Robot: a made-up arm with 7 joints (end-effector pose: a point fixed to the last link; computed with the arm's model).
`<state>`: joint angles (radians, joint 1 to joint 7).
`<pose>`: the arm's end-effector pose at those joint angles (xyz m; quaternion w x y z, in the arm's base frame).
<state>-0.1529 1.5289 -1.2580 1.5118 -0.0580 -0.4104 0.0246</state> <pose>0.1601 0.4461 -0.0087 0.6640 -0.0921 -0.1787 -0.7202</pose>
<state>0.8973 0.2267 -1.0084 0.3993 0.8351 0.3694 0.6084</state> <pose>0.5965 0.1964 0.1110 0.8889 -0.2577 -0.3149 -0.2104</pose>
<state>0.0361 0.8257 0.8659 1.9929 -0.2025 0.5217 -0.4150</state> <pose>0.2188 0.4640 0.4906 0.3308 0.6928 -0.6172 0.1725</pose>
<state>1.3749 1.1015 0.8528 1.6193 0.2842 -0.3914 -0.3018</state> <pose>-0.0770 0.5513 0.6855 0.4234 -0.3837 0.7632 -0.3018</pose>
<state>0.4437 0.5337 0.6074 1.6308 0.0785 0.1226 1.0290</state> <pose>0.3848 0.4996 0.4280 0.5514 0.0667 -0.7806 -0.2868</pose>
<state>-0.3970 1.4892 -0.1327 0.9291 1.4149 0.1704 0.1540</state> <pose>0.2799 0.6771 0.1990 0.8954 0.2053 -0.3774 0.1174</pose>
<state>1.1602 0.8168 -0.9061 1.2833 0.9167 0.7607 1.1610</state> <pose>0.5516 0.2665 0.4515 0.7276 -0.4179 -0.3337 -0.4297</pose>
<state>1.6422 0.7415 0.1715 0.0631 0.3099 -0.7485 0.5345</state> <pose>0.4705 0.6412 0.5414 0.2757 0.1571 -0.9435 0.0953</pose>
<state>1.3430 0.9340 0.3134 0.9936 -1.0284 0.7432 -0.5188</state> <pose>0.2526 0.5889 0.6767 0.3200 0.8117 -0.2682 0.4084</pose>
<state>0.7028 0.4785 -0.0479 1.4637 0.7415 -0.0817 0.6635</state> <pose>0.5436 0.3224 0.4442 0.3729 -0.2450 -0.8661 -0.2253</pose>
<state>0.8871 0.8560 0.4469 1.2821 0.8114 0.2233 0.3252</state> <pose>0.3545 0.5851 0.5793 0.3647 -0.0119 -0.9258 0.0984</pose>
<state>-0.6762 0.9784 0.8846 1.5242 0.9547 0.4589 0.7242</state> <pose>0.2415 0.5896 0.2660 0.8284 -0.0962 -0.5508 -0.0348</pose>
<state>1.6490 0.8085 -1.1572 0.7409 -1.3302 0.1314 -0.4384</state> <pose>0.5380 0.3719 0.6375 0.0156 0.8572 -0.2713 -0.4375</pose>
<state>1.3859 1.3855 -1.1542 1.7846 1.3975 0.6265 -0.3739</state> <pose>0.4118 0.3556 0.5419 0.7944 0.1287 -0.5872 -0.0865</pose>
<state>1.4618 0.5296 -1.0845 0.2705 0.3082 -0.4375 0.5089</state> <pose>0.6413 0.4054 0.4802 0.5923 0.1839 -0.6494 -0.4400</pose>
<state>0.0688 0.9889 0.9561 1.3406 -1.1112 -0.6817 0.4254</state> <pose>0.2721 0.6278 0.4781 0.4613 0.6572 -0.2892 -0.5211</pose>
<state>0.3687 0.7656 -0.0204 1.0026 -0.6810 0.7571 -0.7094</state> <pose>0.4373 0.4923 0.2418 0.4892 0.8447 -0.2049 -0.0720</pose>
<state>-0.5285 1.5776 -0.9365 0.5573 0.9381 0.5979 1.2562</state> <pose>0.0642 0.7371 0.1775 0.9321 -0.0224 0.3386 0.1264</pose>
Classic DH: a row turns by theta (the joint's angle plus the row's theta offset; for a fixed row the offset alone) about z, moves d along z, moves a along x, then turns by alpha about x. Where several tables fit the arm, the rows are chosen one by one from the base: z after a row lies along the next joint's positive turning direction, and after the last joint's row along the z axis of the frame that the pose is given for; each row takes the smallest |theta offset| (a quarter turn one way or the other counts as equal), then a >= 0, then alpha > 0; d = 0 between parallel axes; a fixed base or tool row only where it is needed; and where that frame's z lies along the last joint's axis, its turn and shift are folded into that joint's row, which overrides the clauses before.
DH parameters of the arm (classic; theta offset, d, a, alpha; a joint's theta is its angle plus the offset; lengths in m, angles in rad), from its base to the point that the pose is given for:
base (fixed): 0 0.4067 0.0075 1.5708
joint 1: -1.5708 -0.1593 0.021 -1.5708
joint 2: -1.5708 0.0497 0.0023 1.5708
joint 3: 1.5708 -0.2846 0.0207 1.5708
joint 4: 0 -0.021 -0.0074 -1.5708
joint 5: 0 -0.3273 0.0287 -1.5708
joint 6: 1.5708 0.006 0.0059 -1.5708
joint 7: -1.5708 0.0321 0.0223 1.5708
tool (fixed): -1.5708 -0.0206 0 0

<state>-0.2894 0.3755 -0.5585 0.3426 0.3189 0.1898 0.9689</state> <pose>-0.0114 0.3409 -0.2371 0.9136 -0.3631 0.1630 -0.0835</pose>
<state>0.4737 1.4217 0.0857 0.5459 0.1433 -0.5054 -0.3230</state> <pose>0.2468 0.7560 0.4854 0.4086 0.6915 -0.5957 -0.0065</pose>
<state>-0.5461 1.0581 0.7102 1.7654 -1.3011 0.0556 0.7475</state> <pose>0.3313 0.4766 0.3310 0.5218 0.6056 0.0269 -0.6002</pose>
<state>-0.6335 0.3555 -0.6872 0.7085 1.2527 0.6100 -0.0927</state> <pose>-0.1624 0.2445 -0.1966 0.9057 -0.0779 0.3613 0.2078</pose>
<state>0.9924 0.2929 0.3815 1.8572 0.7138 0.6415 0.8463</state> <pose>0.3650 0.3553 0.6162 0.2662 -0.3168 -0.8633 -0.2888</pose>
